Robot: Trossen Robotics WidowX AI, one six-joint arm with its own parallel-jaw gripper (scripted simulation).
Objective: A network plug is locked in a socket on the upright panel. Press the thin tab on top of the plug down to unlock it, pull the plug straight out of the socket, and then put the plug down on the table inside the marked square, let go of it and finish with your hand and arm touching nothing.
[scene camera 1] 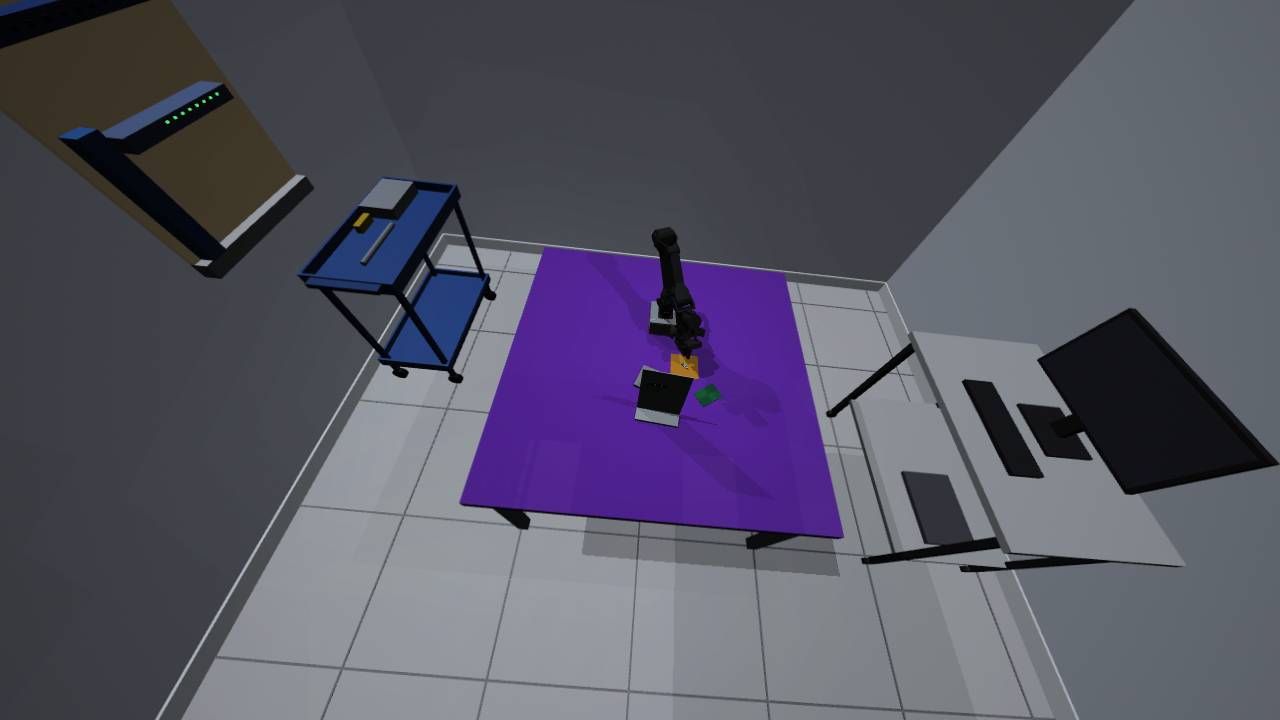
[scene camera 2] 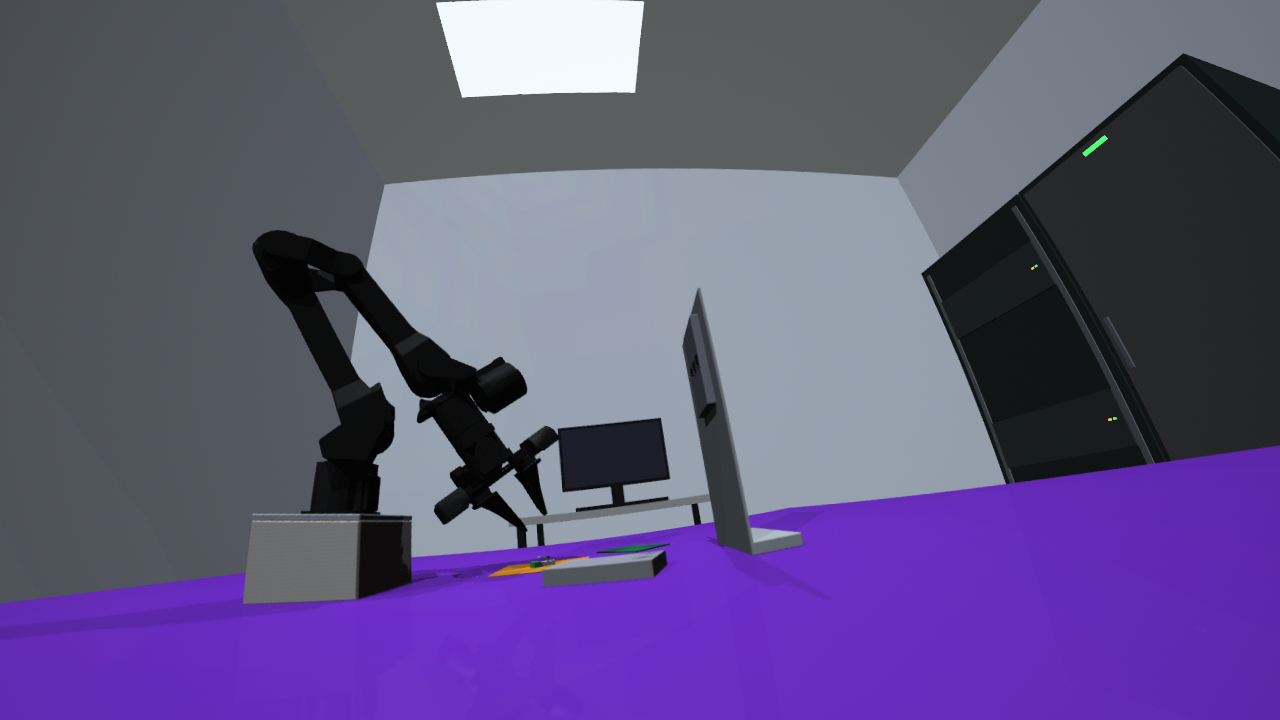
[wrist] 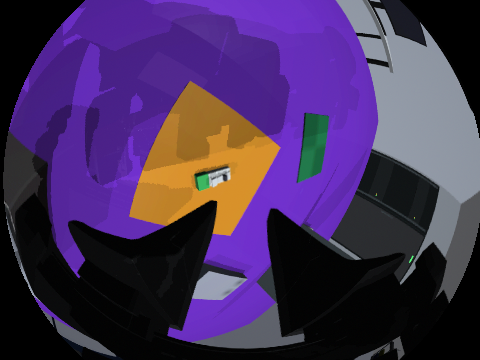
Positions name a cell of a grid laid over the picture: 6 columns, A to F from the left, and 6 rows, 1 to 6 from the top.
Labels:
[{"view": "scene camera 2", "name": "my gripper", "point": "C5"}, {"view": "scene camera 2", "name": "flat grey block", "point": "D5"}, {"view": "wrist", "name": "my gripper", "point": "D4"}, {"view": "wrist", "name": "flat grey block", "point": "C5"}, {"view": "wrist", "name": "green patch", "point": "D3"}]

